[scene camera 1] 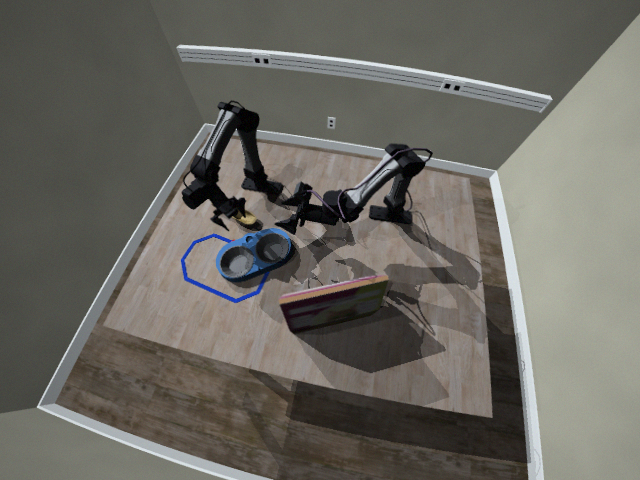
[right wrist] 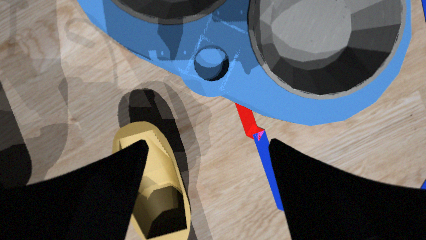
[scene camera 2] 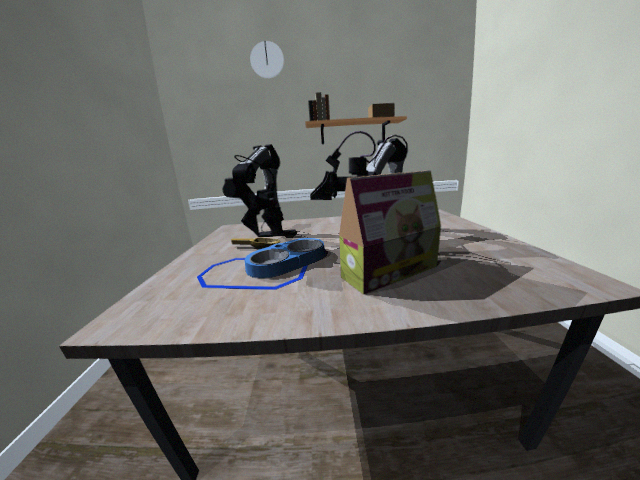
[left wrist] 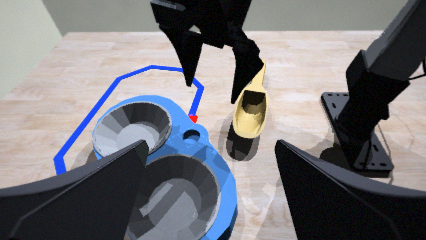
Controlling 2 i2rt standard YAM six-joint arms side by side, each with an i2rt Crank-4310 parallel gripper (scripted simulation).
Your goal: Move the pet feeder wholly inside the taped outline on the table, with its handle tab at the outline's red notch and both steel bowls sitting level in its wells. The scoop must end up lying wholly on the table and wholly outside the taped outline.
A kitten food bag shows in scene camera 1 and in scene camera 2; in the right wrist view it is out of frame, in the left wrist view it is out of frame. One and the same spot on the kitten food bag: (scene camera 2: 390, 228) is (scene camera 1: 318, 320).
